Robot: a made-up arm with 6 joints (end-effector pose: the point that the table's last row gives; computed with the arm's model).
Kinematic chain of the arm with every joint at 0, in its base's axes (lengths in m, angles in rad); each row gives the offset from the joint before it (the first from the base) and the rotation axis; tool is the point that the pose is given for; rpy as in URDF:
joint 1: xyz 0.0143 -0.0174 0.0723 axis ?
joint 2: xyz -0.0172 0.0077 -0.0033 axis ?
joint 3: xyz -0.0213 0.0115 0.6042 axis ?
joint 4: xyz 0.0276 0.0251 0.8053 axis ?
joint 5: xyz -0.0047 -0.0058 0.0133 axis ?
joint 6: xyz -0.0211 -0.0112 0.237 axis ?
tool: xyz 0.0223 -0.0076 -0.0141 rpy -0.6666 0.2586 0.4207
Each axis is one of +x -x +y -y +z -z.
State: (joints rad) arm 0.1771 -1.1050 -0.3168 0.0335 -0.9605 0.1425
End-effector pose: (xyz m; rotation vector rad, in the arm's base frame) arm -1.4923 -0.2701 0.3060 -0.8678 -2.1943 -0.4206
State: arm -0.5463 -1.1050 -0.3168 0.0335 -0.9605 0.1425
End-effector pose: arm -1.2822 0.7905 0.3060 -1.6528 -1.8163 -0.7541
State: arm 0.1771 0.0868 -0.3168 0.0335 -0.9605 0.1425
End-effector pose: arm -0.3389 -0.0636 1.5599 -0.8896 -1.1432 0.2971
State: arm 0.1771 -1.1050 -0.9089 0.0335 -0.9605 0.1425
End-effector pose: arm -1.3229 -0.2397 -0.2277 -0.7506 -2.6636 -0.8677
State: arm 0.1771 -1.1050 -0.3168 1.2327 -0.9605 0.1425
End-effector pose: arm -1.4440 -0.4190 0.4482 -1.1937 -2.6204 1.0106
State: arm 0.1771 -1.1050 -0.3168 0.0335 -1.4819 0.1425
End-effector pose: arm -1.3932 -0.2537 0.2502 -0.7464 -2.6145 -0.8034
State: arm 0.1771 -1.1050 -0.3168 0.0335 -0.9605 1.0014
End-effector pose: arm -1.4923 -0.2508 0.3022 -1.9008 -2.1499 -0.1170
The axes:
joint 1: +z
joint 2: +y
joint 3: +y
joint 4: +z
joint 5: +y
joint 6: +z

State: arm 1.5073 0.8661 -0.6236 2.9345 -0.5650 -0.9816
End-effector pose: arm 0.0122 0.8182 1.4055 -0.5681 0.0560 -2.4406
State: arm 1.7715 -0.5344 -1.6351 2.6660 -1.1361 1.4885
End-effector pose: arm 0.3109 -1.1906 0.2464 0.3750 0.3896 0.8075
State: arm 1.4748 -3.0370 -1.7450 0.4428 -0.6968 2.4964
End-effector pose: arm 0.1282 0.8727 -0.3364 -1.2061 0.3898 -1.7071
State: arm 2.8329 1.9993 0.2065 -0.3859 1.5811 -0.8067
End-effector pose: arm -0.9920 0.3805 -0.8269 2.3639 -0.2036 1.3144
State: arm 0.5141 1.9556 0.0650 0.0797 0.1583 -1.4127
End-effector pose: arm 1.2954 0.7115 -0.6242 -1.8706 2.0975 0.2401
